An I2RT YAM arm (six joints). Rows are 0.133 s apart.
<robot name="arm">
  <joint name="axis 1" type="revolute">
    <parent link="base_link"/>
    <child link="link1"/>
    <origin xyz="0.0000 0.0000 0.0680" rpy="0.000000 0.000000 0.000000"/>
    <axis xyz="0 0 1"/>
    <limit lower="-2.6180" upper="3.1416"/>
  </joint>
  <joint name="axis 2" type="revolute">
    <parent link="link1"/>
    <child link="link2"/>
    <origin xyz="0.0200 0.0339 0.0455" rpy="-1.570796 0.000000 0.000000"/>
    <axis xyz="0 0 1"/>
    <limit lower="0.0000" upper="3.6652"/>
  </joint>
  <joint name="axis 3" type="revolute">
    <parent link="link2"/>
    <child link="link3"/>
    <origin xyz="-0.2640 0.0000 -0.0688" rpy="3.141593 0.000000 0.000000"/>
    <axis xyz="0 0 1"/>
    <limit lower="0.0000" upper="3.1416"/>
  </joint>
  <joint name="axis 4" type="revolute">
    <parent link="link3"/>
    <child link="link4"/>
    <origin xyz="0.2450 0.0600 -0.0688" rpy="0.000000 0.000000 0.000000"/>
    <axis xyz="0 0 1"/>
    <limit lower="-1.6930" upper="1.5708"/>
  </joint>
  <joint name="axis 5" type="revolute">
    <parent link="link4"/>
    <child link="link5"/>
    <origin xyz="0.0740 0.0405 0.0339" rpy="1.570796 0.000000 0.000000"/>
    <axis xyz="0 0 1"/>
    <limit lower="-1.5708" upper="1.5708"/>
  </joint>
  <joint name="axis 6" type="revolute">
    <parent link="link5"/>
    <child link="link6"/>
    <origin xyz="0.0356 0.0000 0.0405" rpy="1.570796 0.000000 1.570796"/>
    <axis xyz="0 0 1"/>
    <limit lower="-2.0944" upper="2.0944"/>
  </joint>
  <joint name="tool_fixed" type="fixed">
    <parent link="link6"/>
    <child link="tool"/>
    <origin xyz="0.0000 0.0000 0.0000" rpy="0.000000 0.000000 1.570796"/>
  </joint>
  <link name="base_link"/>
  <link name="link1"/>
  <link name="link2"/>
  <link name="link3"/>
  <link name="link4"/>
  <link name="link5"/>
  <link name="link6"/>
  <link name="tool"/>
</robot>
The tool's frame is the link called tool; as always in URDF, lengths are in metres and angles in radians.
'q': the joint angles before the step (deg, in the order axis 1, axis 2, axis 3, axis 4, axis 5, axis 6). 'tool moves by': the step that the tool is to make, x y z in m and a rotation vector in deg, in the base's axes. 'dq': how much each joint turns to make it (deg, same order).
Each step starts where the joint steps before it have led.
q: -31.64, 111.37, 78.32, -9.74, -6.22, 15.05
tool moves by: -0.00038, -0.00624, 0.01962, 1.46, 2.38, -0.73
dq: -0.72, -0.06, 5.47, -8.32, 0.02, -0.01
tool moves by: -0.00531, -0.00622, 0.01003, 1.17, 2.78, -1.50
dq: -1.00, -0.01, 3.23, -6.20, 0.72, 0.00
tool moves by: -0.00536, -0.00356, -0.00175, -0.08, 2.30, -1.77
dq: -0.64, 0.01, 0.15, -2.02, 1.76, -0.01
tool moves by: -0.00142, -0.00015, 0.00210, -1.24, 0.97, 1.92
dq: -0.13, -0.24, 0.22, -0.75, -0.09, -2.59
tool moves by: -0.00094, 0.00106, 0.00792, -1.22, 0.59, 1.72
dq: 0.04, -0.59, 0.99, -1.53, -0.02, -2.15
